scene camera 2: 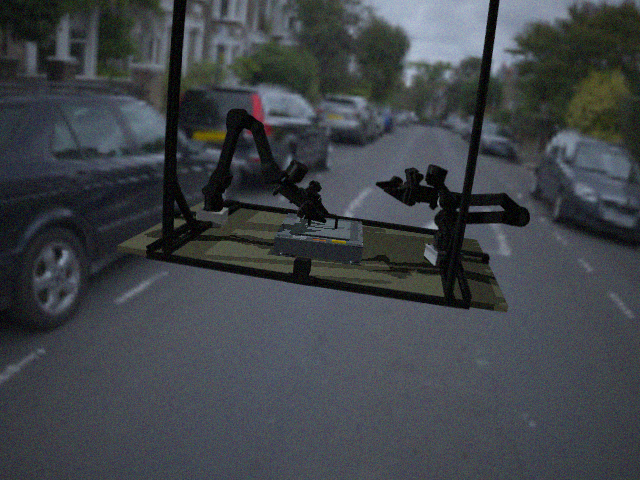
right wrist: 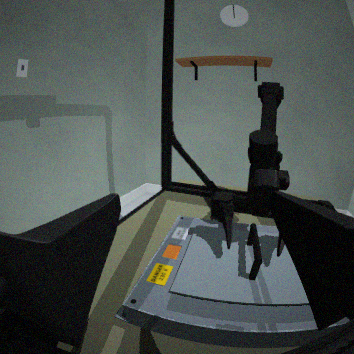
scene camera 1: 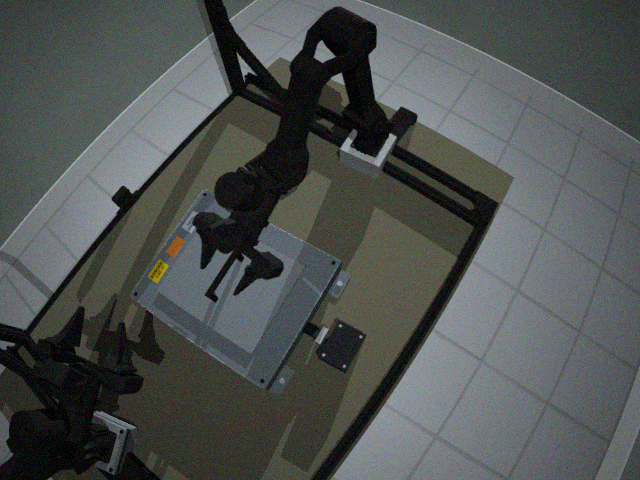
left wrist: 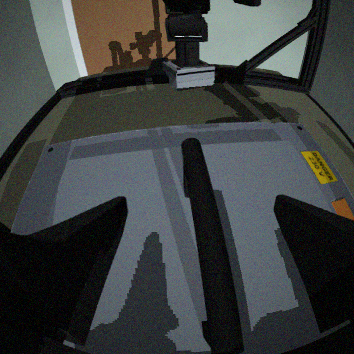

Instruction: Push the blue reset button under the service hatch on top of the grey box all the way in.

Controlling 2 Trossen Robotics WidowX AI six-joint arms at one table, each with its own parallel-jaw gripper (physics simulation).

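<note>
The grey box lies on the table. Its hatch is a light grey panel that appears to lie down over the top, with a long black handle. The blue reset button does not show in any view. My left gripper is open and empty over the hatch, one finger on each side of the handle; contact cannot be made out. My right gripper is open and empty, raised away from the box.
Two metal tabs stick out from the box's side. A black plate with corner screws lies beside it. A yellow label and an orange label mark one edge. A black frame borders the table.
</note>
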